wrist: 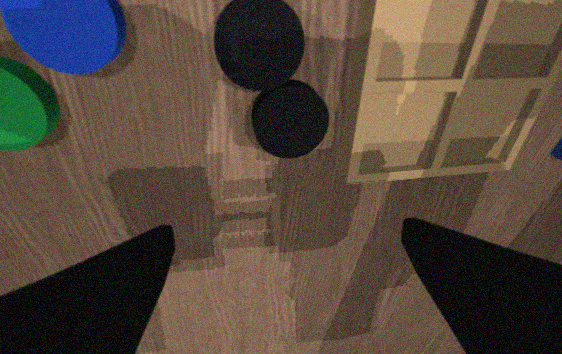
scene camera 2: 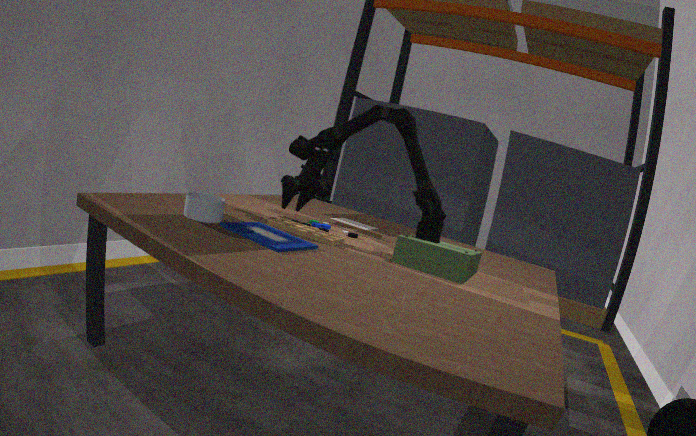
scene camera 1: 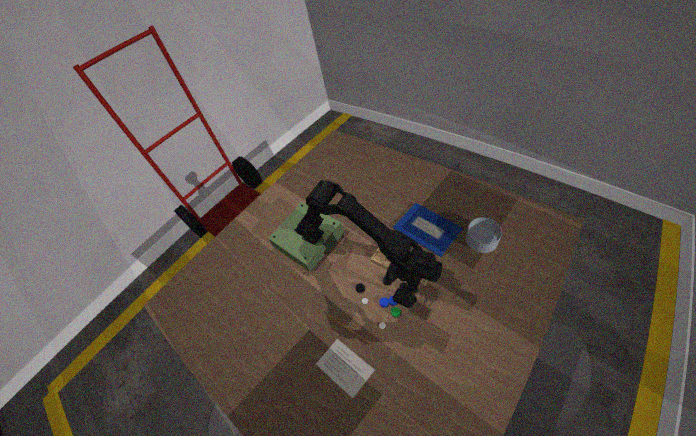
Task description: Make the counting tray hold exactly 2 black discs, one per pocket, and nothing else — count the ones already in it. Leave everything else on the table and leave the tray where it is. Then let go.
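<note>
Two black discs (wrist: 259, 42) (wrist: 290, 119) lie touching on the table, left of the tan counting tray (wrist: 420, 86) (scene camera 1: 379, 257) in the wrist view. The tray pockets that show there hold no disc; some have shadows, and the rest of the tray is cut off. Another black disc (scene camera 1: 360, 288) lies nearer the arm's base in scene camera 1. My gripper (wrist: 290, 232) (scene camera 2: 291, 207) is open and empty, above the table. In the wrist view its fingertips are below the two discs and the tray's near end. The arm hides much of the tray in scene camera 1.
Blue discs (scene camera 1: 384, 302) (wrist: 70, 35), a green disc (scene camera 1: 396, 312) (wrist: 20, 110) and two white discs (scene camera 1: 364, 300) (scene camera 1: 382, 325) lie loose. A blue board (scene camera 1: 413, 213) (scene camera 2: 287, 243), a round grey container (scene camera 1: 483, 235) (scene camera 2: 203, 207) and a paper sheet (scene camera 1: 345, 367) are on the table.
</note>
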